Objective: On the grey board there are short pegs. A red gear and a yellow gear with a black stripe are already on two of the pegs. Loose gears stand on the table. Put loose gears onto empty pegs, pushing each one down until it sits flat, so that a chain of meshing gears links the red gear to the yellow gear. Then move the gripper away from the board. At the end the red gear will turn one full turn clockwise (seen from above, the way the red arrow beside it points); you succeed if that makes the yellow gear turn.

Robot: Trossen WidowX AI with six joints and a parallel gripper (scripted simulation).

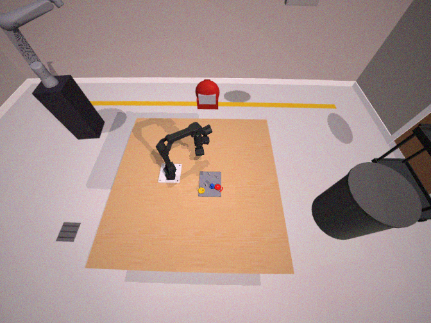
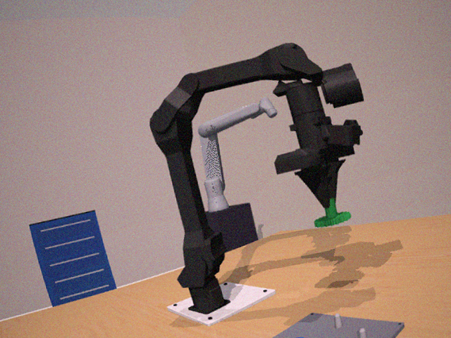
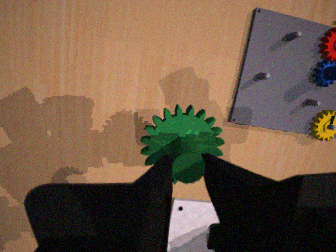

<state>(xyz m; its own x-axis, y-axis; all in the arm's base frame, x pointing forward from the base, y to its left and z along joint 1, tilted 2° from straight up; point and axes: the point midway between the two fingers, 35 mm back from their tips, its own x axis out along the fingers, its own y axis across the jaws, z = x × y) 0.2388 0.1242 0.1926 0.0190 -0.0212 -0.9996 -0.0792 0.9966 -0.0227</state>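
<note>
Now: gripper tip 230 mm to the left of the blue gear, 140 mm above it and 80 mm short of it. Round my gripper tip: green gear: 10 mm below; then yellow gear: 260 mm to the right, 150 mm below; then red gear: 240 mm to the right, 150 mm below, 120 mm ahead.
</note>
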